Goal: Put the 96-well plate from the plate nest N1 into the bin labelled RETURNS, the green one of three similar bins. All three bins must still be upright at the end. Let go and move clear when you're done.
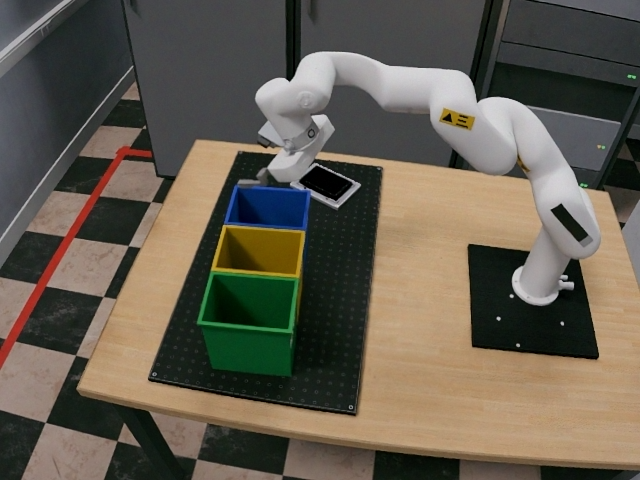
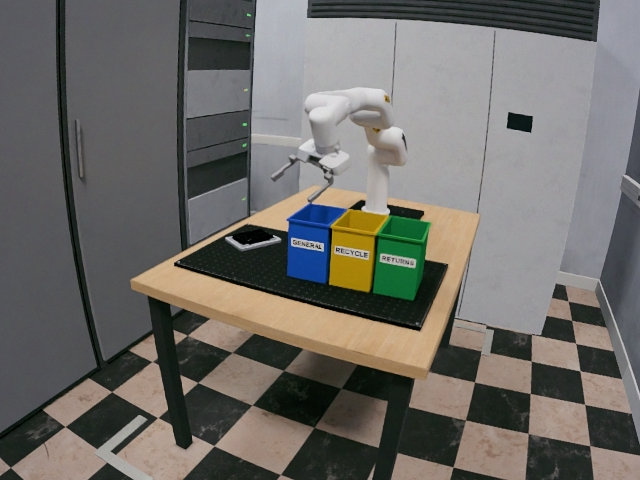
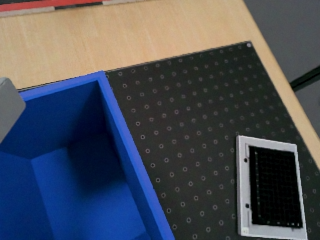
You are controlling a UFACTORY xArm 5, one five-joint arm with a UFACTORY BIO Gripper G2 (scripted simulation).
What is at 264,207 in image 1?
A blue general bin.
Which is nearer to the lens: the black 96-well plate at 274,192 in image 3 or the blue general bin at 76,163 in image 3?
The blue general bin.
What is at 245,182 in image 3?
A plate nest N1.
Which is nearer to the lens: the black 96-well plate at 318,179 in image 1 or the yellow recycle bin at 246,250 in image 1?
The yellow recycle bin.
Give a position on a green returns bin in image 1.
258,303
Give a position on a blue general bin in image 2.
309,236
